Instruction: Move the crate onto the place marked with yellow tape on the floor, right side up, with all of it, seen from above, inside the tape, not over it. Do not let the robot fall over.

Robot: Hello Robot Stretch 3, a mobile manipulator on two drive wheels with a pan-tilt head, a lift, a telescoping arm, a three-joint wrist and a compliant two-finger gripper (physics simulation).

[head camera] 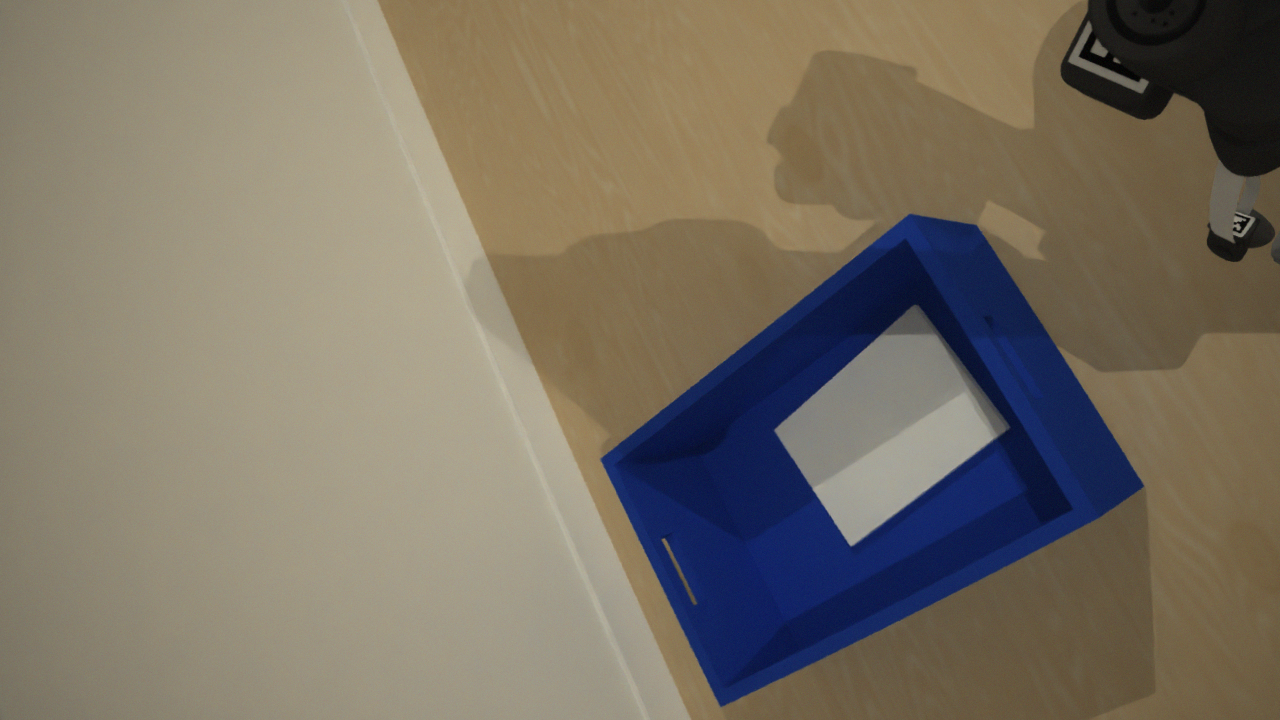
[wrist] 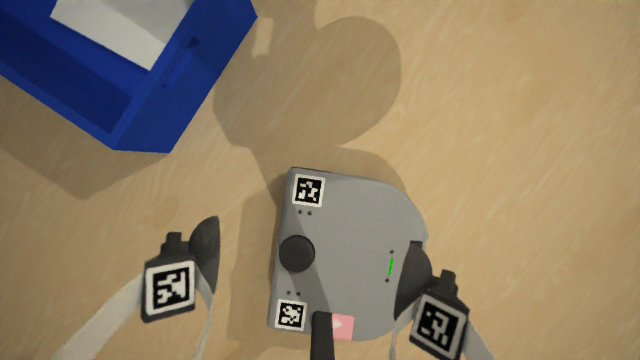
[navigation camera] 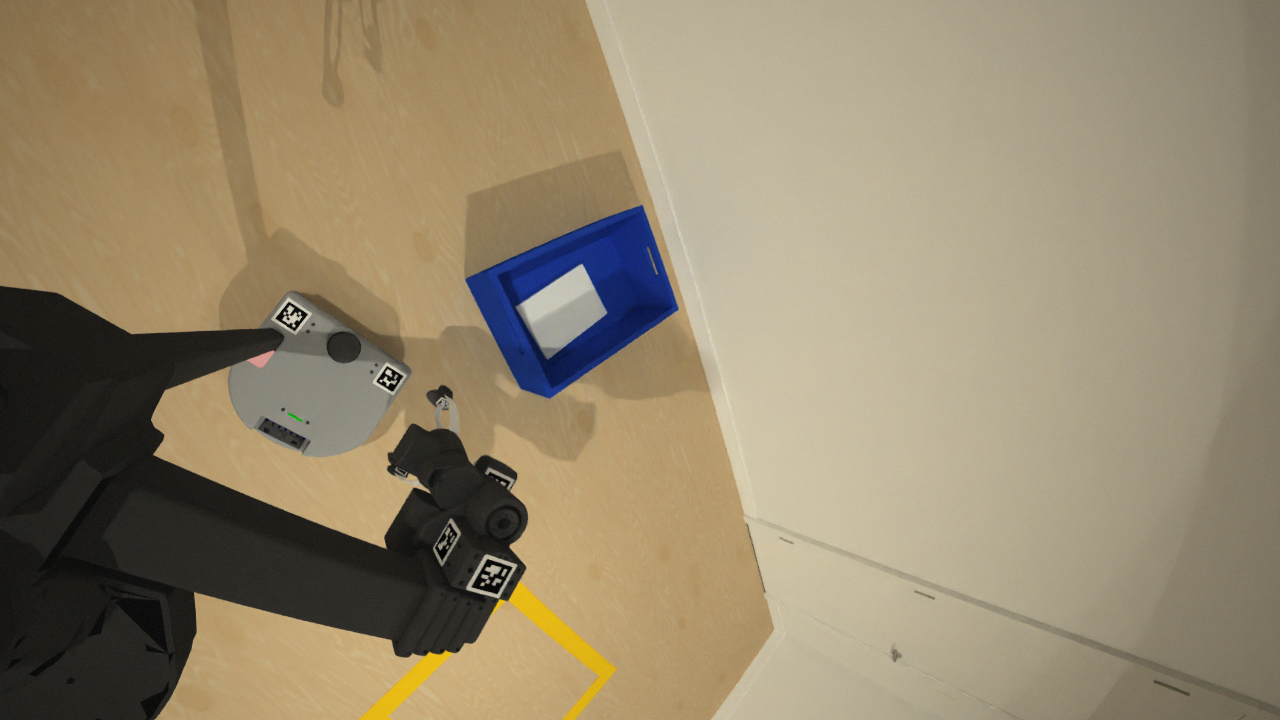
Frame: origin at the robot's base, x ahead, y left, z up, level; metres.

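Where they show: robot's base, origin of the base link: (navigation camera: 343, 345).
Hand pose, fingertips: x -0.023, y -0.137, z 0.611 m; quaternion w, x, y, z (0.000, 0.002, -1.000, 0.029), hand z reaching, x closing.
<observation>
Things, the pixels of their top centre, and the offset from my fingertips. "spot": a spot on its surface instead.
- blue crate, surface spot: (head camera: 1065, 420) spot: dz -0.468, dx +0.334, dy -0.122 m
- flat white piece, middle of its top: (head camera: 881, 429) (navigation camera: 565, 310) dz -0.578, dx +0.517, dy -0.351 m
The blue crate (head camera: 1065, 420) (navigation camera: 505, 331) (wrist: 165, 115) stands upright on the floor, open side up, one end close to the wall; a slot shows in each end wall. A flat white piece (head camera: 895, 411) (navigation camera: 563, 308) (wrist: 125, 30) lies inside it. The yellow tape (navigation camera: 559, 626) shows at the bottom of the navigation view, apart from the crate and partly hidden by the arm; it does not show in the head view. My gripper (navigation camera: 418, 433) (wrist: 310, 255) is open, with nothing between its fingertips, above the floor beside my base and apart from the crate.
My grey base (navigation camera: 313, 394) (wrist: 350, 215) is on the floor a little away from the crate's near end. A pale wall (head camera: 223, 358) (navigation camera: 895, 268) with a baseboard runs behind the crate to a corner beyond the tape. My arm (navigation camera: 250, 555) reaches over the floor near the tape.
</observation>
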